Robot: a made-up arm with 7 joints. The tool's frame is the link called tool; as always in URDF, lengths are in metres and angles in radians. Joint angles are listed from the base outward. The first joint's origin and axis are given. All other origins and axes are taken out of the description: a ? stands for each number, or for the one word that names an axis. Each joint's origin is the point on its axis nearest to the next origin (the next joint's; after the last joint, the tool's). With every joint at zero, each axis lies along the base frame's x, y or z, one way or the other. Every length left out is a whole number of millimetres.
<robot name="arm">
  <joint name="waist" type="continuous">
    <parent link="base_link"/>
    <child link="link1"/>
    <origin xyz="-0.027 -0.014 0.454" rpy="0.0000 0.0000 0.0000"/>
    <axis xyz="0 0 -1"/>
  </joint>
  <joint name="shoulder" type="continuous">
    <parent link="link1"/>
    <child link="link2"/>
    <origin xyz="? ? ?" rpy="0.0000 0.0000 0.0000"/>
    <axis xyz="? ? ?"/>
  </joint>
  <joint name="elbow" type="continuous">
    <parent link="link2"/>
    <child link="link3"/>
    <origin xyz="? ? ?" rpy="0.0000 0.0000 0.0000"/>
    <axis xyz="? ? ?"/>
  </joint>
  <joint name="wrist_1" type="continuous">
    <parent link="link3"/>
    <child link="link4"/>
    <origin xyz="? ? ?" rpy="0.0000 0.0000 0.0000"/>
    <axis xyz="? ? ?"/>
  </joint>
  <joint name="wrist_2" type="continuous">
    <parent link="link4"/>
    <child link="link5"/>
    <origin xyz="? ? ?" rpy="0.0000 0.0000 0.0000"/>
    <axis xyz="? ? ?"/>
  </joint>
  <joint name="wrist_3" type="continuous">
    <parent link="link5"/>
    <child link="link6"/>
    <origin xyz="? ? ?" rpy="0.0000 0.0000 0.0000"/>
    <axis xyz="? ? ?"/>
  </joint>
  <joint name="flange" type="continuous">
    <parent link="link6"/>
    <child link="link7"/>
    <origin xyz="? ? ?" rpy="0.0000 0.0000 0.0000"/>
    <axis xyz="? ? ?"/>
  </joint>
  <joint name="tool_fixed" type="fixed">
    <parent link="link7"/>
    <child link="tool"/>
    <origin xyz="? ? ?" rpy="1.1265 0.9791 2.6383"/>
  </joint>
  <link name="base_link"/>
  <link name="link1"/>
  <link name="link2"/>
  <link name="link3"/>
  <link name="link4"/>
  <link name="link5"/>
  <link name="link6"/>
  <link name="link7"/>
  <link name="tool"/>
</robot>
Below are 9 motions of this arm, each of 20 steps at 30 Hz.
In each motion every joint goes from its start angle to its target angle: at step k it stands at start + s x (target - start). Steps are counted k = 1, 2, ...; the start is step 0. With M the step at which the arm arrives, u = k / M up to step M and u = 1 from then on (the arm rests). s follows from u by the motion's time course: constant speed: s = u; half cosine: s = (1 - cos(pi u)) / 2; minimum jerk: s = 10 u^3 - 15 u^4 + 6 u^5.
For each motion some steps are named. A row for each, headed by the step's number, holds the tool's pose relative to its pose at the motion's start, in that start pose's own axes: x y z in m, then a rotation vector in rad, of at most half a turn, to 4 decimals.
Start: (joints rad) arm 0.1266 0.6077 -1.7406 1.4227 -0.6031 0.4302 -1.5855
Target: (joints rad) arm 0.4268 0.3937 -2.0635 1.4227 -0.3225 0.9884 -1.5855
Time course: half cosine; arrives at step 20
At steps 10, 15, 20:
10: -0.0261 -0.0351 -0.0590 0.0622 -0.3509 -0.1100
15: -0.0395 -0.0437 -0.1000 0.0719 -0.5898 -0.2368
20: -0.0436 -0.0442 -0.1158 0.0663 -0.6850 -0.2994

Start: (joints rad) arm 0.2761 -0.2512 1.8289 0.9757 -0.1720 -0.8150 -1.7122
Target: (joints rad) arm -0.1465 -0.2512 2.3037 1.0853 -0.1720 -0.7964 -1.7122
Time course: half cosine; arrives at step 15
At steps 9, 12, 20:
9: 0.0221 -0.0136 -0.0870 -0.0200 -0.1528 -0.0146
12: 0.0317 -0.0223 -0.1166 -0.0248 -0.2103 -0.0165
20: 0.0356 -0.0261 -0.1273 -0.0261 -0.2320 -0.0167

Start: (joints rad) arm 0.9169 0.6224 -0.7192 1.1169 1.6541 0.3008 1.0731
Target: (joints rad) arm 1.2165 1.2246 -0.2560 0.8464 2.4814 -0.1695 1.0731
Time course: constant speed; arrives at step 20
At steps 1, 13, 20:
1: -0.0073 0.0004 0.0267 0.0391 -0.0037 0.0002
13: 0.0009 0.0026 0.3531 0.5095 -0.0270 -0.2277
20: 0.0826 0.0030 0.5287 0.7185 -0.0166 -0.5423

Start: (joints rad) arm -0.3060 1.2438 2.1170 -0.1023 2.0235 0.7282 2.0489
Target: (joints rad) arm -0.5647 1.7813 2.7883 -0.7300 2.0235 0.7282 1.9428
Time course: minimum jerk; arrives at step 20
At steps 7, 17, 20:
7: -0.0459 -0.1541 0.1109 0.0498 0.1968 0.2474
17: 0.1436 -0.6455 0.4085 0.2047 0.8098 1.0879
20: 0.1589 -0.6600 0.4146 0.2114 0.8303 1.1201

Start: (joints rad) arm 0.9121 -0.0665 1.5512 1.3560 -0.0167 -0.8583 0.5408
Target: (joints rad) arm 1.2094 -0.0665 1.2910 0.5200 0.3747 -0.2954 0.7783
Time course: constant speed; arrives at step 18
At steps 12, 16, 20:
12: -0.0367 0.2164 -0.0955 0.2721 -0.2354 -0.3027
16: -0.0245 0.2844 -0.1411 0.3627 -0.3645 -0.3714
20: -0.0137 0.3165 -0.1659 0.4054 -0.4371 -0.3975

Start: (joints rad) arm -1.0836 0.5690 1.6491 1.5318 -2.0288 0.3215 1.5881
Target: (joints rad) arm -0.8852 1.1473 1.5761 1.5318 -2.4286 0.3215 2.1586
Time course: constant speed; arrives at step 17
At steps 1, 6, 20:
1: -0.0042 -0.0034 0.0094 0.0350 -0.0265 -0.0048
6: -0.0318 -0.0270 0.0536 0.2116 -0.1564 -0.0207
20: -0.1236 -0.1158 0.1229 0.6094 -0.4205 -0.0101

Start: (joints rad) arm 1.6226 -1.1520 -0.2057 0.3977 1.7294 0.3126 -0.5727
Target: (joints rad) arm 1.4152 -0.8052 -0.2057 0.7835 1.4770 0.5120 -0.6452
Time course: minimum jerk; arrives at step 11
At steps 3, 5, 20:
3: -0.0190 -0.0385 0.0502 0.0287 0.0732 0.0855
5: -0.0409 -0.1318 0.1583 0.0955 0.2325 0.2804
20: 0.0029 -0.3353 0.3499 0.2565 0.5424 0.6890

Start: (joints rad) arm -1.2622 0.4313 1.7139 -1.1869 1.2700 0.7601 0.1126
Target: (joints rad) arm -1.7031 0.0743 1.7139 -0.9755 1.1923 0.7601 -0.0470
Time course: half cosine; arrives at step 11
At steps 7, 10, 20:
7: -0.2242 -0.1480 0.0258 0.0020 0.0125 0.4097
10: -0.2879 -0.2356 0.0399 0.0028 0.0298 0.5782
20: -0.2920 -0.2426 0.0411 0.0028 0.0313 0.5909

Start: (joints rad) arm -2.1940 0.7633 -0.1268 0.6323 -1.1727 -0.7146 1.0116
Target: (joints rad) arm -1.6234 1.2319 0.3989 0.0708 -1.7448 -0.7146 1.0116
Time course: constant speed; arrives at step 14
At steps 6, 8, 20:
6: -0.1430 0.0523 -0.1510 -0.1654 -0.2928 -0.1106
8: -0.1752 0.0661 -0.2051 -0.2069 -0.3687 -0.1542
20: -0.2382 0.0873 -0.3629 -0.2838 -0.5383 -0.2729

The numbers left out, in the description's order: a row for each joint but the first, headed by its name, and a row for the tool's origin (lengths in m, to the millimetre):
shoulder: xyz -0.029 -0.043 0.000, axis 0 1 0
elbow: xyz -0.016 0.000 0.381, axis 0 0 -1
wrist_1: xyz -0.021 0.018 0.000, axis 0 1 0
wrist_2: xyz -0.001 0.000 0.380, axis 0 0 -1
wrist_3: xyz 0.027 0.014 0.000, axis 0 1 0
flange: xyz -0.001 0.000 0.103, axis 0 0 -1
tool: xyz 0.002 -0.028 0.000

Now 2 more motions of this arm.
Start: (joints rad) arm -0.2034 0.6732 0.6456 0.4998 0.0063 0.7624 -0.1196
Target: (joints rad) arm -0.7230 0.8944 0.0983 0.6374 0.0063 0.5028 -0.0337
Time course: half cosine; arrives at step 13
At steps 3, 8, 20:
3: 0.0119 -0.0086 0.0682 0.0806 0.1017 -0.0232
8: 0.1225 -0.1154 0.3409 0.4286 0.5404 -0.1049
20: 0.2198 -0.2267 0.4595 0.6285 0.7894 -0.1321

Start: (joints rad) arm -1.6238 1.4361 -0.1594 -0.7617 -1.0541 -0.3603 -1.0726
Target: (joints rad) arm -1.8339 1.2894 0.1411 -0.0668 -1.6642 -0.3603 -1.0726
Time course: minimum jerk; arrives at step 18
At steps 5, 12, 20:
5: -0.0038 -0.0164 -0.0447 -0.1008 -0.0611 0.0007
12: 0.0304 -0.0918 -0.2299 -0.5072 -0.3479 -0.1081
20: 0.0559 -0.1095 -0.2749 -0.6050 -0.4277 -0.1805

